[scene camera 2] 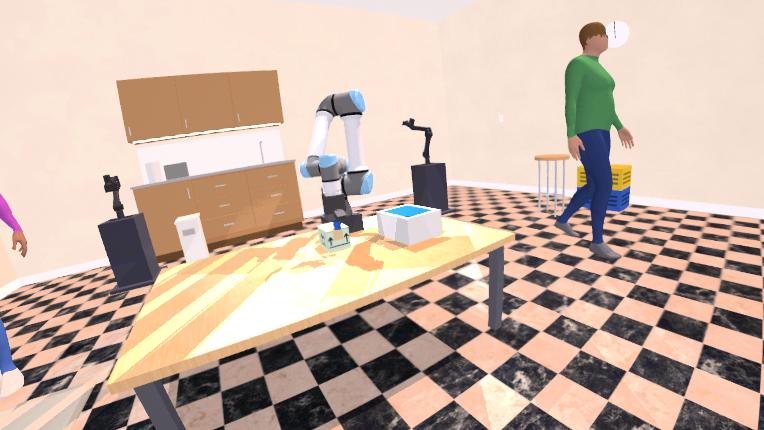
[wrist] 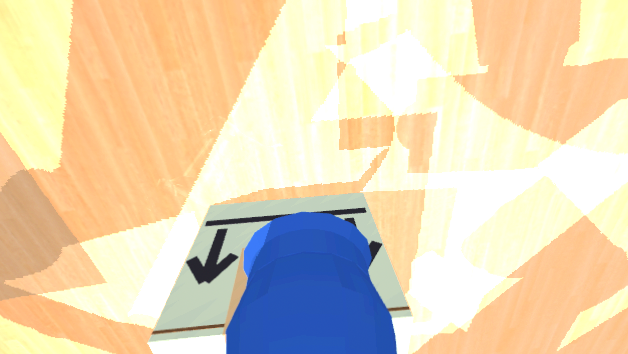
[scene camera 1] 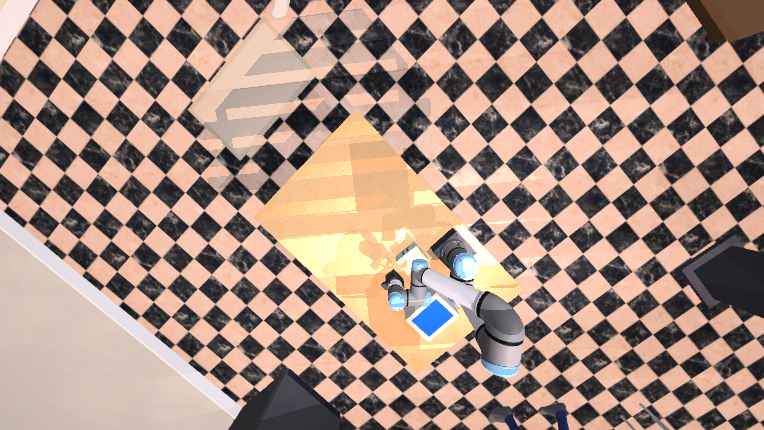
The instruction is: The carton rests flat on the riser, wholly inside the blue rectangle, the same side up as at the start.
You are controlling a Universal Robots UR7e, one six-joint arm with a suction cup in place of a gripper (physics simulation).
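Frame: origin at the arm's base, x left, y down, z back, level; centimetres.
Where they show: end effector, tool point: (scene camera 2: 337,228) (wrist: 307,264); arm's base, origin of the base link: (scene camera 1: 453,252).
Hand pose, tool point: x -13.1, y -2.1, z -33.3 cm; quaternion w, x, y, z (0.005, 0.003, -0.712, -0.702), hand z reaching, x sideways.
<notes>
Things, the pixels of their top centre, and the offset from my tool point. Level surfaces: height alone.
- pale green carton, middle of its top: (scene camera 2: 332,226) (scene camera 1: 411,261) dx +1.5, dy +1.5, dz +12.3 cm
- white riser, middle of its top: (scene camera 2: 407,210) (scene camera 1: 432,318) dx +35.5, dy -0.8, dz -1.1 cm
- blue rectangle, middle of its top: (scene camera 2: 407,210) (scene camera 1: 432,318) dx +35.5, dy -0.8, dz -1.1 cm
- wooden table, its level: dy +11.3 cm
The pale green carton (scene camera 1: 407,252) (scene camera 2: 327,240) (wrist: 185,305) stands upright on the table, its side arrows pointing up. Brown tape runs down its side. My gripper, a blue suction cup (scene camera 2: 336,225) (wrist: 309,250), is near the carton's upper front edge, in front of its tape in scene camera 2. In the wrist view it covers the middle of the arrowed side. No seal on the carton shows, and the exact gap is hidden. The white riser (scene camera 1: 418,330) (scene camera 2: 394,226) stands to the carton's right in scene camera 2, with the blue rectangle (scene camera 1: 433,318) (scene camera 2: 408,210) on top.
The wooden table (scene camera 1: 320,197) (scene camera 2: 256,304) bears the carton, the riser and the arm's base. The arm's forearm (scene camera 1: 449,285) passes beside the riser in scene camera 1. A person in green (scene camera 2: 590,96) is beyond the table, near a stool (scene camera 2: 551,157) and stacked crates (scene camera 2: 620,177).
</notes>
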